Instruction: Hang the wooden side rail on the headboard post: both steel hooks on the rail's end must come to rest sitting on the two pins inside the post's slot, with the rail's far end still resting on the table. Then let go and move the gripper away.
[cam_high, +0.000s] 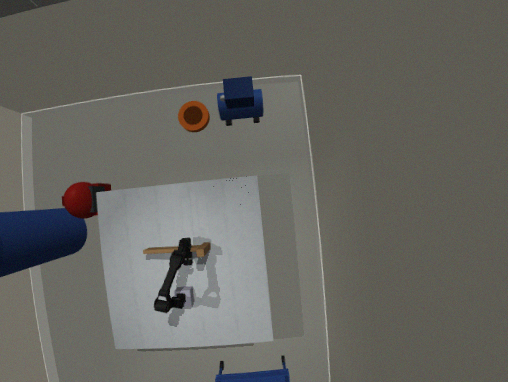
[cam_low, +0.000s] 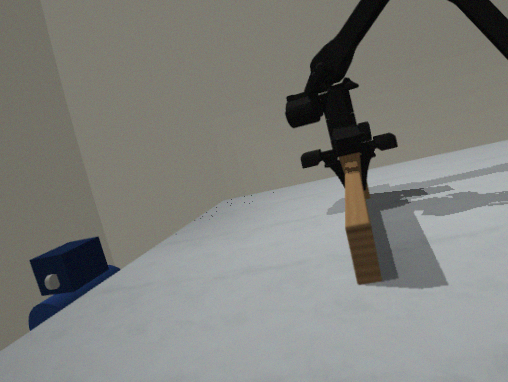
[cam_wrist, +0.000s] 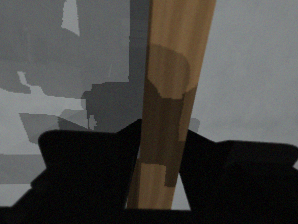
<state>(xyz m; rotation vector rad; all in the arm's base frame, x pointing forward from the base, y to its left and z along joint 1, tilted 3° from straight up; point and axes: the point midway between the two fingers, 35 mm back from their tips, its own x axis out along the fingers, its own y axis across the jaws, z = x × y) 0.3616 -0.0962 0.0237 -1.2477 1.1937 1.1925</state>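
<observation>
Now: the headboard post 110 mm to the right of my gripper tip and 40 mm above it.
</observation>
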